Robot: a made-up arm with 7 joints. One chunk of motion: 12 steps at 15 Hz.
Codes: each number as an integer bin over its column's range. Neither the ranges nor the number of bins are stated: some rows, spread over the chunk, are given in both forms.
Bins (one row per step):
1: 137 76 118 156 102 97 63
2: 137 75 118 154 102 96 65
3: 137 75 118 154 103 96 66
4: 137 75 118 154 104 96 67
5: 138 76 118 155 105 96 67
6: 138 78 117 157 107 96 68
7: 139 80 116 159 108 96 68
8: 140 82 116 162 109 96 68
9: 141 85 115 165 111 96 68
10: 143 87 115 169 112 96 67
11: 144 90 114 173 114 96 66
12: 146 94 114 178 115 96 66
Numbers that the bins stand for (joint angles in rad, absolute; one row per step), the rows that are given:
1: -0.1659 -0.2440 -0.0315 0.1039 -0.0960 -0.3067 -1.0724
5: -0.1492 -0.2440 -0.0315 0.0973 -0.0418 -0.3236 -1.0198
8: -0.1157 -0.1724 -0.0518 0.1436 0.0305 -0.3236 -1.0067
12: -0.0152 -0.0294 -0.0721 0.2497 0.1390 -0.3236 -1.0329
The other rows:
2: -0.1659 -0.2559 -0.0315 0.0906 -0.0960 -0.3236 -1.0461
3: -0.1659 -0.2559 -0.0315 0.0906 -0.0779 -0.3236 -1.0329
4: -0.1659 -0.2559 -0.0315 0.0906 -0.0598 -0.3236 -1.0198
6: -0.1492 -0.2201 -0.0416 0.1105 -0.0056 -0.3236 -1.0067
7: -0.1324 -0.1963 -0.0518 0.1238 0.0125 -0.3236 -1.0067
9: -0.0989 -0.1367 -0.0620 0.1635 0.0667 -0.3236 -1.0067
10: -0.0655 -0.1128 -0.0620 0.1900 0.0848 -0.3236 -1.0198
11: -0.0487 -0.0771 -0.0721 0.2165 0.1209 -0.3236 -1.0329

